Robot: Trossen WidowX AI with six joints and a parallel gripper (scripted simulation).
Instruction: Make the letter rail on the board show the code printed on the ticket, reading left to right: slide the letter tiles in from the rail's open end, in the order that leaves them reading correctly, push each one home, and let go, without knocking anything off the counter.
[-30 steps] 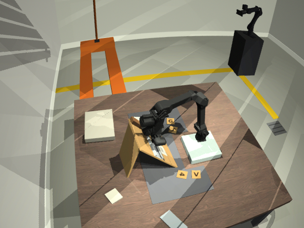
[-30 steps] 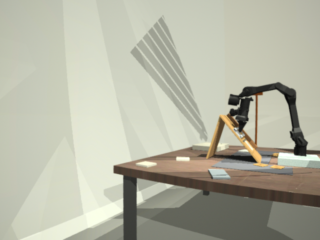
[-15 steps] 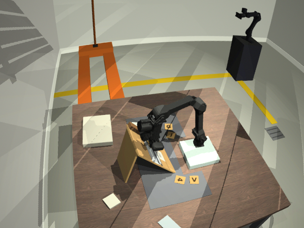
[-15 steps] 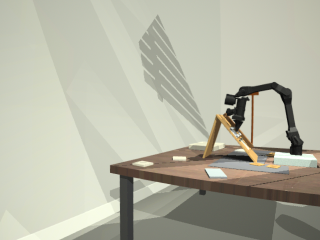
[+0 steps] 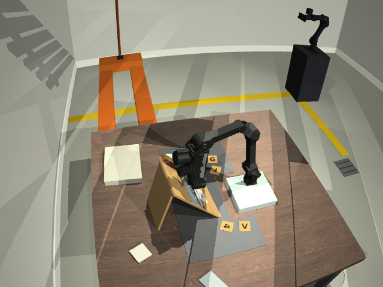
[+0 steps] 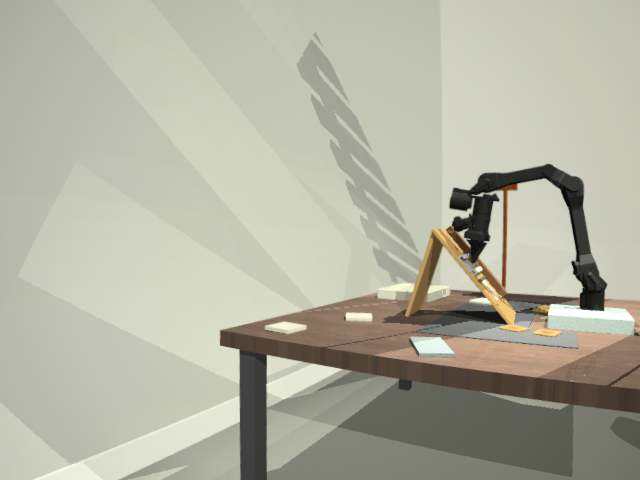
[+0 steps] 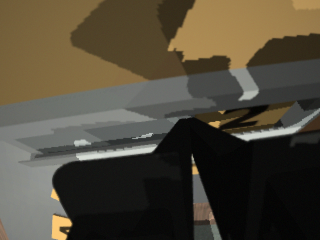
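The white ticket is 60 mm behind my gripper tip, 10 mm to the left of it and 80 mm below it. Round my gripper tip: white card 20 mm ahead, 330 mm to the right, 160 mm below; cream box 320 mm ahead, 330 mm to the right, 150 mm below; grey mat 150 mm behind, 40 mm to the right, 170 mm below.
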